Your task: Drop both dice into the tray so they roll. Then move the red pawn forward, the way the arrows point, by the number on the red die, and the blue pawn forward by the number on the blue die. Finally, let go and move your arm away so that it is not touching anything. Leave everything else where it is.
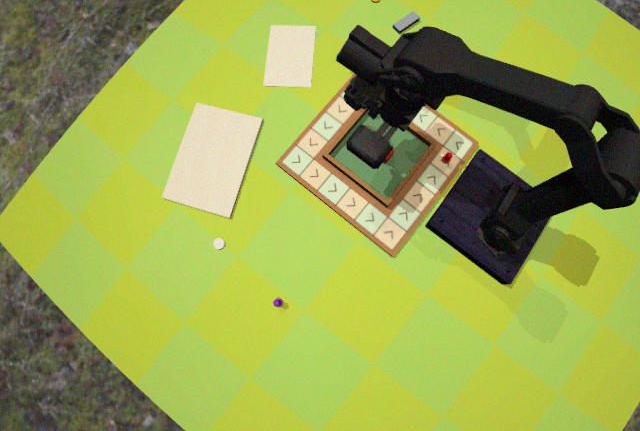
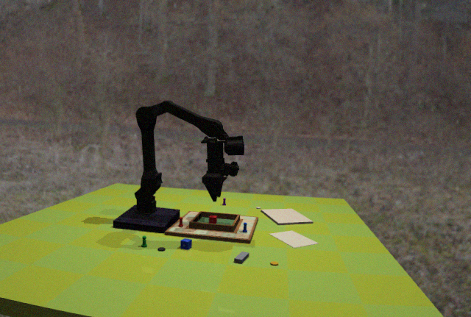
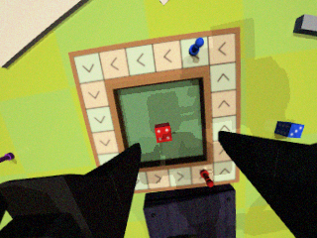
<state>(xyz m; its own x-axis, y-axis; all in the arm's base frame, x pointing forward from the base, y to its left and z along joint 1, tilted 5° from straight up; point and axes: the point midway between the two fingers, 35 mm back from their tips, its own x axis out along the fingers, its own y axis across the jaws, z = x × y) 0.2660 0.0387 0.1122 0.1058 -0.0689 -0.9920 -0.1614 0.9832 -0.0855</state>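
Now: gripper tip 23 cm to the left of the blue die, 9 cm above it and 1 cm past it. Round my gripper tip: blue pawn: 12 cm ahead, 8 cm below, 4 cm to the right; then green tray: 10 cm below, 1 cm to the left, 1 cm behind; then red die: 8 cm below, 2 cm behind, 1 cm to the left.
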